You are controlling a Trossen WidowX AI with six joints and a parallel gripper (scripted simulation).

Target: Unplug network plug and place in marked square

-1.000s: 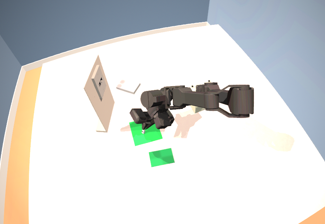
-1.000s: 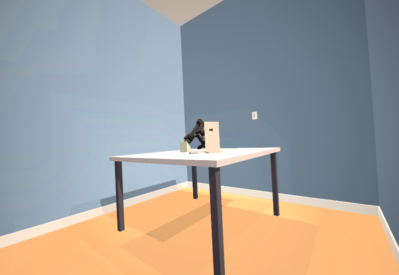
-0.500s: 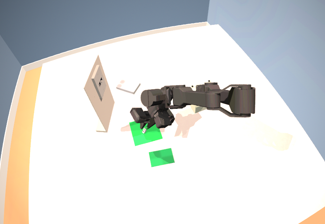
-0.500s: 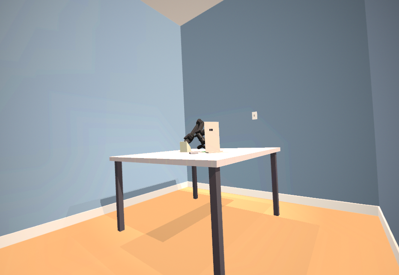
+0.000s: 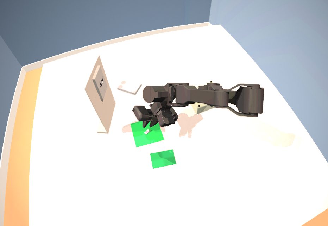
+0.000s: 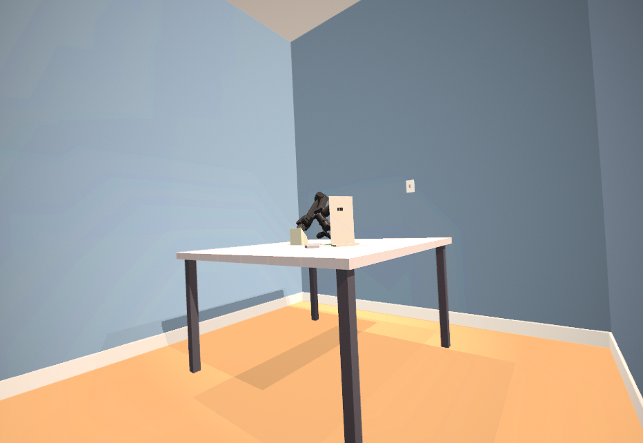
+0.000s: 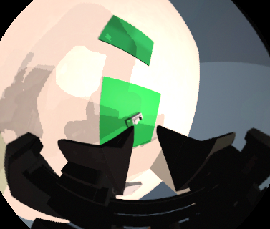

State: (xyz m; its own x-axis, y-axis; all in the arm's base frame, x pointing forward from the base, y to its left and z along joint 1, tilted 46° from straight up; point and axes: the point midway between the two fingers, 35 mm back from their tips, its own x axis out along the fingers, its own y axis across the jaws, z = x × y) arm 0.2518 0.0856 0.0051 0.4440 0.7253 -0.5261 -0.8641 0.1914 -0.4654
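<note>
Now: the network plug 30 mm below my gripper tip and 10 mm to the left of it. The rest, counted from my gripper tip: green marked square (30 mm below); then upright panel (150 mm ahead, 120 mm to the right, 100 mm above).
</note>
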